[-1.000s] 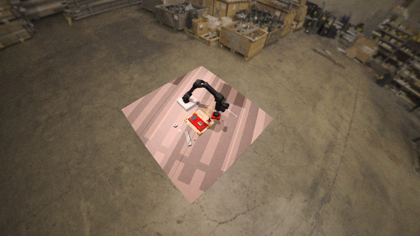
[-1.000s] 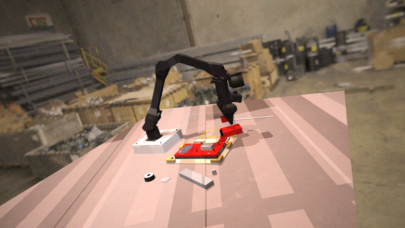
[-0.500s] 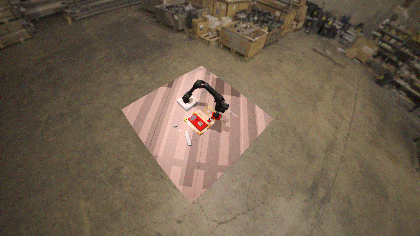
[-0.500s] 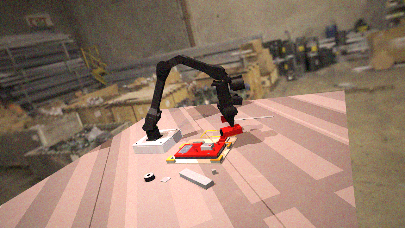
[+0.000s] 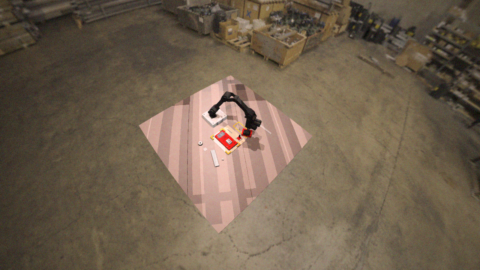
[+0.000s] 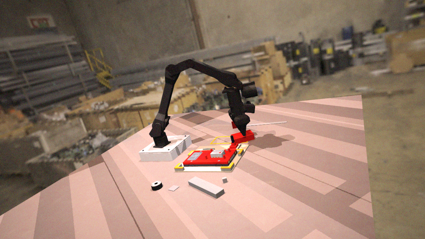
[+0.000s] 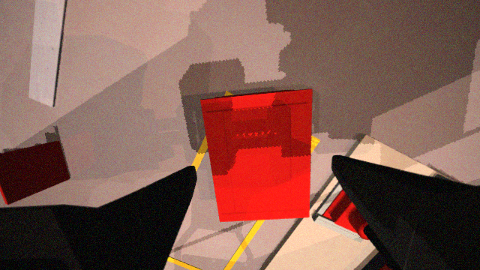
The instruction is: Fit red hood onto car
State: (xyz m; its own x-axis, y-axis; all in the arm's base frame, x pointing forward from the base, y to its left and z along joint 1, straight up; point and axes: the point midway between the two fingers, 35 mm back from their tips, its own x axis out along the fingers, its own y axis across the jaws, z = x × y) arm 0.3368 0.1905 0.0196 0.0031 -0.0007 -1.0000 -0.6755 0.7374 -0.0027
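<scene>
Now: the red hood 20 mm below my gripper tip. From my gripper tip the other things lie so: grey engine block (200 mm to the right, 10 mm below).
</scene>
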